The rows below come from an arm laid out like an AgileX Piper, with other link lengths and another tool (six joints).
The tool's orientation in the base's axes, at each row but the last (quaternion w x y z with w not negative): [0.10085 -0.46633 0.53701 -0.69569]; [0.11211 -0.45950 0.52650 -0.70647]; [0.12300 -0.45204 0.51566 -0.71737]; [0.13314 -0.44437 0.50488 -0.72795]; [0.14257 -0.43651 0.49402 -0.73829]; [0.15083 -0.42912 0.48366 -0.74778]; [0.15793 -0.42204 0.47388 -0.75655]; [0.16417 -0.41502 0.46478 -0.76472]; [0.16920 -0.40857 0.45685 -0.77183]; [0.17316 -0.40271 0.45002 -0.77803]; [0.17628 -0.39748 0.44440 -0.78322]
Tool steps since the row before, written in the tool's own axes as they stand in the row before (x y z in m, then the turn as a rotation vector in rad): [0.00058 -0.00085 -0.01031 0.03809 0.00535 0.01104]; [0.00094 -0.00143 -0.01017 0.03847 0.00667 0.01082]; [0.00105 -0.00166 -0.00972 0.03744 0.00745 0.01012]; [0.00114 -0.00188 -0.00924 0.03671 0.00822 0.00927]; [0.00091 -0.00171 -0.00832 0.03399 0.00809 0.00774]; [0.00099 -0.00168 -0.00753 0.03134 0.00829 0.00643]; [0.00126 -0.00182 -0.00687 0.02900 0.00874 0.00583]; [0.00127 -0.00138 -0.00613 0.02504 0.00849 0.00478]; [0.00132 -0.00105 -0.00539 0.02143 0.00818 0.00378]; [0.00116 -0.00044 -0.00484 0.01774 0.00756 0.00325]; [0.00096 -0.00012 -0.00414 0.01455 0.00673 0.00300]
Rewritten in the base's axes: [-0.00782 0.00670 0.00115 -0.01432 -0.03379 0.01596]; [-0.00786 0.00652 0.00147 -0.01513 -0.03445 0.01504]; [-0.00765 0.00616 0.00138 -0.01532 -0.03369 0.01379]; [-0.00739 0.00582 0.00131 -0.01576 -0.03304 0.01268]; [-0.00668 0.00526 0.00083 -0.01536 -0.03031 0.01122]; [-0.00619 0.00466 0.00069 -0.01488 -0.02793 0.00952]; [-0.00587 0.00412 0.00083 -0.01403 -0.02631 0.00788]; [-0.00540 0.00342 0.00041 -0.01244 -0.02306 0.00595]; [-0.00492 0.00277 0.00017 -0.01100 -0.02004 0.00424]; [-0.00446 0.00222 -0.00039 -0.00908 -0.01708 0.00288]; [-0.00381 0.00176 -0.00065 -0.00723 -0.01448 0.00202]
